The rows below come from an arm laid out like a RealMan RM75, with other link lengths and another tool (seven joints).
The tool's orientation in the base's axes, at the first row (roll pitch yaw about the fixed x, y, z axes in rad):
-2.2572, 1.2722, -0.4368
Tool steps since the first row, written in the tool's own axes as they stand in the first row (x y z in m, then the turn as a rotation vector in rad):
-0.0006, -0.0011, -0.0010, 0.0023, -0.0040, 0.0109
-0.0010, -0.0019, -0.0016, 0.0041, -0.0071, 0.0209
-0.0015, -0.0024, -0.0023, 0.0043, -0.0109, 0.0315
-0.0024, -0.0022, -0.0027, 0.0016, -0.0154, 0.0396
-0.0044, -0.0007, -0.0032, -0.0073, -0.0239, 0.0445
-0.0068, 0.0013, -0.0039, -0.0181, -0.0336, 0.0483
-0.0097, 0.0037, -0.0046, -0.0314, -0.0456, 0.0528
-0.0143, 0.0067, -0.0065, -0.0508, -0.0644, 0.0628
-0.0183, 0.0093, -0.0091, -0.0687, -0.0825, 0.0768
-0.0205, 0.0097, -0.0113, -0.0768, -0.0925, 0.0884
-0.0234, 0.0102, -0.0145, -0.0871, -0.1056, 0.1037
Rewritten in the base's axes. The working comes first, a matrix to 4 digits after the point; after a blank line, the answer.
The tool's axes in the first row as the columns of a matrix, in the base's axes (used below as rounded here):
0.2666, -0.9380, -0.2216
-0.1245, -0.2615, 0.9571
-0.9558, -0.2276, -0.1864

0.0011, -0.0006, 0.0010, 0.0019, 0.0112, -0.0033
0.0019, -0.0009, 0.0017, 0.0031, 0.0213, -0.0062
0.0024, -0.0014, 0.0024, 0.0044, 0.0325, -0.0075
0.0020, -0.0017, 0.0033, 0.0061, 0.0417, -0.0054
0.0002, -0.0023, 0.0050, 0.0106, 0.0497, 0.0041
-0.0022, -0.0032, 0.0069, 0.0160, 0.0573, 0.0159
-0.0050, -0.0042, 0.0093, 0.0227, 0.0664, 0.0305
-0.0087, -0.0062, 0.0134, 0.0329, 0.0833, 0.0515
-0.0116, -0.0089, 0.0171, 0.0421, 0.1036, 0.0701
-0.0121, -0.0108, 0.0195, 0.0467, 0.1184, 0.0780
-0.0126, -0.0136, 0.0227, 0.0529, 0.1377, 0.0880

